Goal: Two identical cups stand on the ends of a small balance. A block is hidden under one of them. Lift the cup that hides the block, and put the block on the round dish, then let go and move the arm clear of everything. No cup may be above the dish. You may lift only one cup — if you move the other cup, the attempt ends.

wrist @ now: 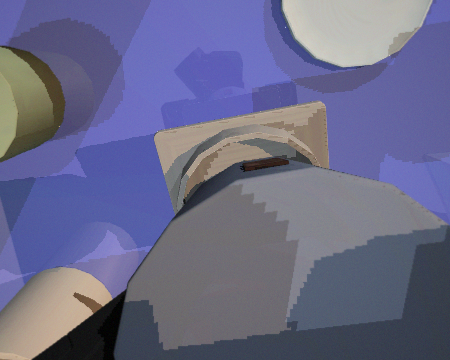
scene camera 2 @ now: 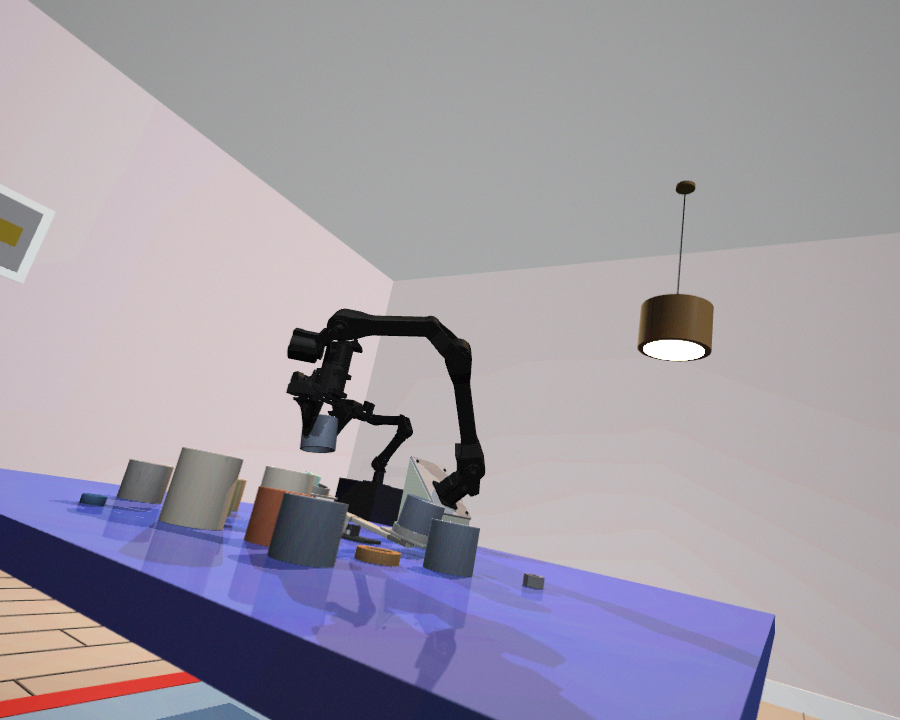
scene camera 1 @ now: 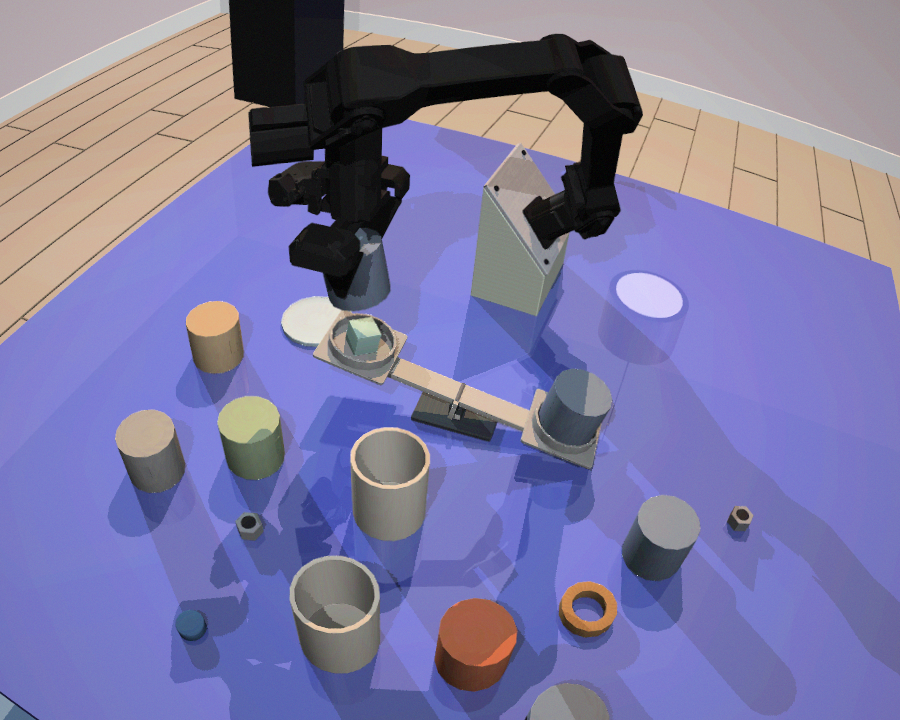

The same spot on a balance: [scene camera 2: 398,534] is [scene camera 1: 552,452].
